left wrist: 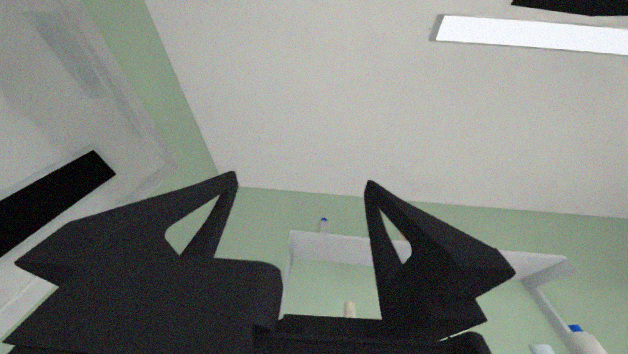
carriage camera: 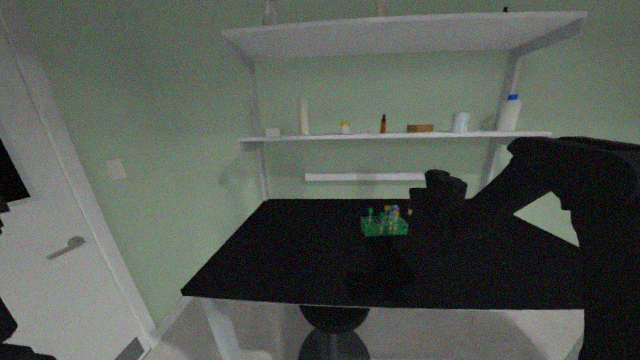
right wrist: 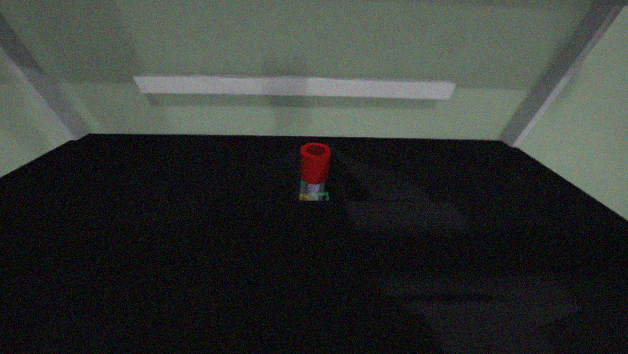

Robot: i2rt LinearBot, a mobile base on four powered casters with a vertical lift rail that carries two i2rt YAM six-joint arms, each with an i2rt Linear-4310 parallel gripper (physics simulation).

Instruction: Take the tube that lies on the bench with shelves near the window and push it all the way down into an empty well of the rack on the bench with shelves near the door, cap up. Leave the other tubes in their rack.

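Places are measured from the left arm's base along level axes (x ahead, y left, z up), in millimetres.
Pixels of known places: left gripper, between the fingertips: point(left wrist: 301, 182); right gripper, between the fingertips: point(carriage camera: 412, 190) point(right wrist: 314, 155).
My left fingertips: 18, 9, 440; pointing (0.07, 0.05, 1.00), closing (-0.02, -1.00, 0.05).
For each thing: its top centre in the pictures, then the offset to it from my left fingertips, as dx, dy, dz. Level surfaces: height alone.
- green rack, centre of its top: point(carriage camera: 383, 220) +647, -611, -451
- black bench, height of its surface: dz -508
- red-capped tube, centre of its top: point(right wrist: 313, 149) +521, -666, -242
- higher shelf, height of its surface: dz +387
- dark stool, centre of its top: point(carriage camera: 333, 286) +555, -368, -762
The green rack point(carriage camera: 372, 232) stands on the black bench point(carriage camera: 280, 260) point(right wrist: 150, 225) with several tubes in it: one green-capped at its left, others with orange and purple caps toward its right. My right gripper point(carriage camera: 416, 201) point(right wrist: 314, 155) is shut on the red-capped tube point(right wrist: 315, 165), cap up in the right wrist view; its dark fingers merge with the bench there. A small pale tip shows below this gripper in the carriage view, above and right of the rack. Bits of rack show through the clear tube. My left gripper point(left wrist: 301, 182) is open and empty, high and away from the rack.
A shelf point(carriage camera: 365, 136) with bottles and boxes and a higher shelf point(carriage camera: 400, 37) hang over the bench. A white bar point(carriage camera: 365, 176) is on the wall behind. A door point(carriage camera: 60, 280) is at the left, and a dark stool point(carriage camera: 334, 317) is below the bench's front edge.
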